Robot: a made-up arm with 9 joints. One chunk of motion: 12 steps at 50 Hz.
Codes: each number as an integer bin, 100 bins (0 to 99) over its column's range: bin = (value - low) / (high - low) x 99, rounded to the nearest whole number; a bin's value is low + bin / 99 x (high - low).
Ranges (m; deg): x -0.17..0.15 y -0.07..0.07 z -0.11..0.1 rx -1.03..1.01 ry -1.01..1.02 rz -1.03..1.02
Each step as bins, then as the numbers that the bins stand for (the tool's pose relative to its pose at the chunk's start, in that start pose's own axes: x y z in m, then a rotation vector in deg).
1 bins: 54 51 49 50 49 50
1 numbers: 0.0045 0.0021 -0.0061 0.00 -0.01 0.01
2 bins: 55 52 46 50 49 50
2 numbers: 0.0078 0.0035 -0.0124 0.00 -0.01 0.01
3 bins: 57 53 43 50 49 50
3 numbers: 0.0142 0.0049 -0.0188 0.00 -0.01 0.01
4 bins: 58 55 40 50 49 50
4 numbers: 0.0175 0.0078 -0.0252 0.00 -0.01 0.01
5 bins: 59 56 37 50 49 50
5 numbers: 0.0207 0.0092 -0.0315 0.00 -0.01 0.01
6 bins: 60 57 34 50 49 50
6 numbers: 0.0239 0.0106 -0.0379 0.00 -0.01 0.01
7 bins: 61 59 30 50 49 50
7 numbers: 0.0272 0.0134 -0.0464 0.00 -0.01 0.01
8 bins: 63 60 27 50 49 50
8 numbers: 0.0336 0.0148 -0.0527 0.00 -0.01 0.01
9 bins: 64 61 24 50 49 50
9 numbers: 0.0369 0.0163 -0.0591 0.00 -0.01 0.01
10 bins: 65 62 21 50 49 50
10 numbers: 0.0401 0.0177 -0.0655 0.00 -0.01 0.01
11 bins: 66 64 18 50 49 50
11 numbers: 0.0433 0.0205 -0.0718 0.00 -0.01 0.01
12 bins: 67 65 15 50 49 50
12 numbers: 0.0466 0.0219 -0.0782 0.00 -0.01 0.01
